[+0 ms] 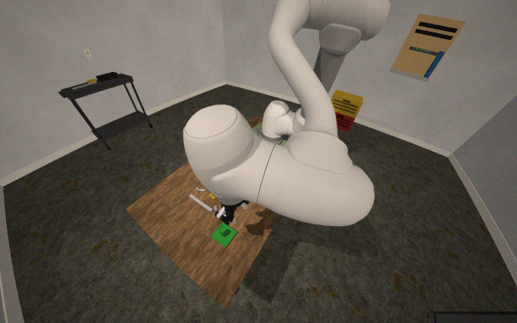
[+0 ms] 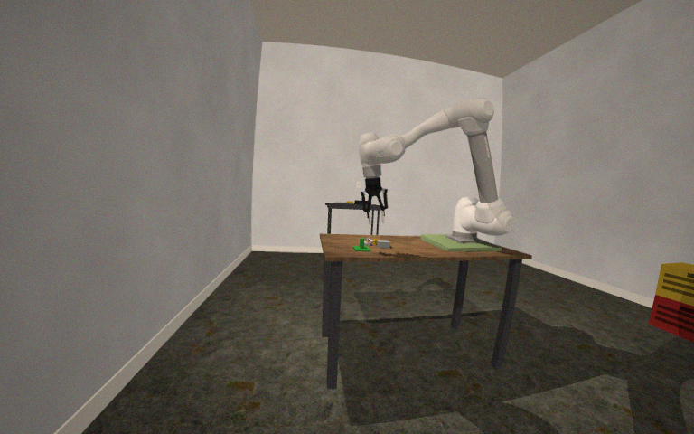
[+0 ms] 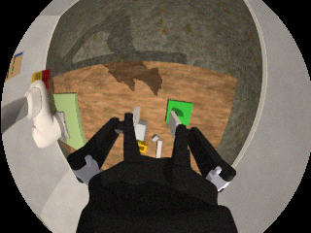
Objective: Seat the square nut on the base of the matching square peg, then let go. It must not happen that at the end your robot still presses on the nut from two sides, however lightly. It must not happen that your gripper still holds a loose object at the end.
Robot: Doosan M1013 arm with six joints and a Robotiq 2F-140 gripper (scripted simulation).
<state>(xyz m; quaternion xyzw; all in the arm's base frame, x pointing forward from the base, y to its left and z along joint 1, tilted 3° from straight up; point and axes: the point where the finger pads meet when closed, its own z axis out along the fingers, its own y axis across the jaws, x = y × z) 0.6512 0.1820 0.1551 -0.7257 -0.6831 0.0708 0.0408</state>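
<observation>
The long grey bar lies 24 cm to the right of my hand and 17 cm below it. From my hand the other things lie so: grey block 8 cm behind, 12 cm to the right, 15 cm below; then small bolt 5 cm behind, 30 cm to the right, 16 cm below.
</observation>
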